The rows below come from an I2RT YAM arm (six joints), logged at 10 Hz.
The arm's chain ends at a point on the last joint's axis. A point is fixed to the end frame.
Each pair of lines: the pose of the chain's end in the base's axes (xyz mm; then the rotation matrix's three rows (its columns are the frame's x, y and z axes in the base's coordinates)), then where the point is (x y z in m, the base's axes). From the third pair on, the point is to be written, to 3 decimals.
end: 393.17, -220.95, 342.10; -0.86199, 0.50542, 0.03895; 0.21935, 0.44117, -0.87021; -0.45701, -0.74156, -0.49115
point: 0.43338 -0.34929 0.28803
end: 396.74, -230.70, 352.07; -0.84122, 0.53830, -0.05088; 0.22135, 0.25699, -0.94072; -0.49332, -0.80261, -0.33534
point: 0.42372 -0.36967 0.32094
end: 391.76, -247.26, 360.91; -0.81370, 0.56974, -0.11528; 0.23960, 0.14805, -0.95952; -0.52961, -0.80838, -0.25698
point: 0.409 -0.390 0.342
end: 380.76, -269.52, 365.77; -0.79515, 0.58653, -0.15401; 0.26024, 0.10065, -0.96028; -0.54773, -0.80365, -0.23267
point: 0.392 -0.413 0.351
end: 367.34, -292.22, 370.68; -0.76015, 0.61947, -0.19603; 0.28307, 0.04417, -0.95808; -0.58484, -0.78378, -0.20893
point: 0.371 -0.437 0.361
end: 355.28, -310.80, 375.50; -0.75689, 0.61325, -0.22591; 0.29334, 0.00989, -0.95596; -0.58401, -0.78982, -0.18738
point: 0.355 -0.456 0.369
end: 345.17, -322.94, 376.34; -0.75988, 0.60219, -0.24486; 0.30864, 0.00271, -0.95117; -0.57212, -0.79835, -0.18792
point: 0.342 -0.468 0.369
